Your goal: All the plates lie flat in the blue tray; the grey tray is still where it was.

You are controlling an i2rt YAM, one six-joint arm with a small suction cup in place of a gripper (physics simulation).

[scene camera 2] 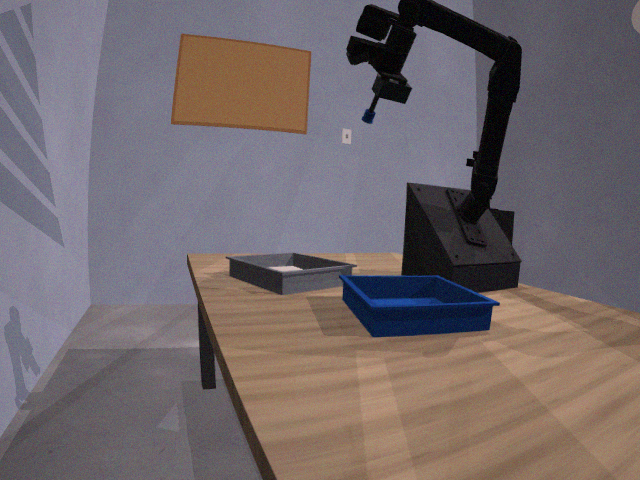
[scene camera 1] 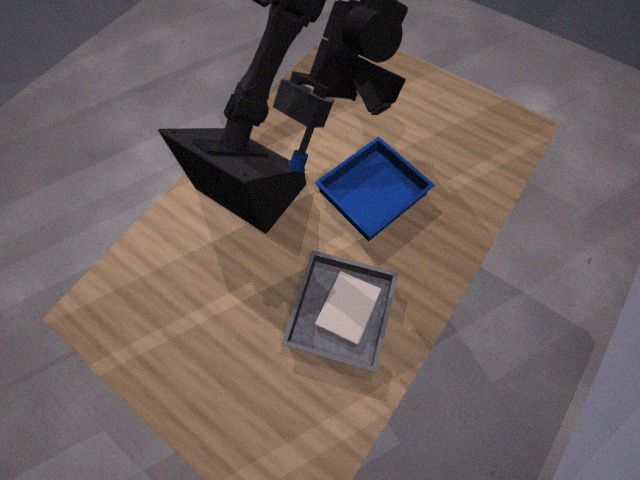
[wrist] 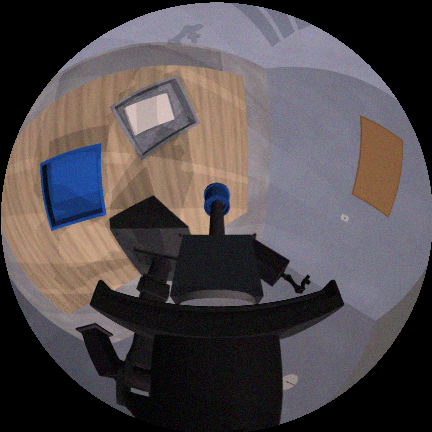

The suction cup (scene camera 1: 297, 163) carries nothing. A blue tray (scene camera 2: 387, 306) rests on the table. Also in view: a grey tray (scene camera 1: 322, 270).
The grey tray also shows in scene camera 2 (scene camera 2: 319, 273) and in the wrist view (wrist: 145, 142). The blue tray shows as well in scene camera 1 (scene camera 1: 373, 187) and in the wrist view (wrist: 71, 186). The suction cup also shows in scene camera 2 (scene camera 2: 368, 117) and in the wrist view (wrist: 216, 189).
